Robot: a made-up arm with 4 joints.
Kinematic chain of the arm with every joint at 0, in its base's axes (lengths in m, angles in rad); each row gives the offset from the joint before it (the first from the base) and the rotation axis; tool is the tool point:
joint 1: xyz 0 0 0.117 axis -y
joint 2: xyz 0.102 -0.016 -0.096 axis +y
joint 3: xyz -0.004 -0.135 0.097 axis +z
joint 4: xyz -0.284 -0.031 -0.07 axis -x
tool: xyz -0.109 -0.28 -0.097
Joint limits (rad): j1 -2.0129..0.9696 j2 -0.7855..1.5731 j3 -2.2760..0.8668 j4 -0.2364..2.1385
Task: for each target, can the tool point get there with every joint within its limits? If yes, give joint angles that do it. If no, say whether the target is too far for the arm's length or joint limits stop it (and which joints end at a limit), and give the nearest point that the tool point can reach.
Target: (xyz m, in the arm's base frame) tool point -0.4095 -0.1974 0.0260
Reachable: yes | joints 0.0457 -0.5951 -0.1916 1.5870
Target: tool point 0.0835 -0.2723 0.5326
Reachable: yes | joints 0.0589 1.0082 -0.1767 1.3242
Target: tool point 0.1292 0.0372 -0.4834
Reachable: no: joint limits stop it (at a limit: joint 2, joint 4) | nearest point 0.1115 0.0115 -0.4012 | short by 0.088 m
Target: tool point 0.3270 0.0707 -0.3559
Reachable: no: joint limits stop it (at a limit: joint 2, joint 3, joint 4) | nearest point 0.3193 0.1238 -0.3447 | short by 0.055 m
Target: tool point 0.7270 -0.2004 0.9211
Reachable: no: too far | nearest point 0.3503 -0.1780 0.5045 | short by 0.562 m
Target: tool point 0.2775 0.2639 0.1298
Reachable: yes | joints -0.7812 0.9866 -1.6707 1.1233
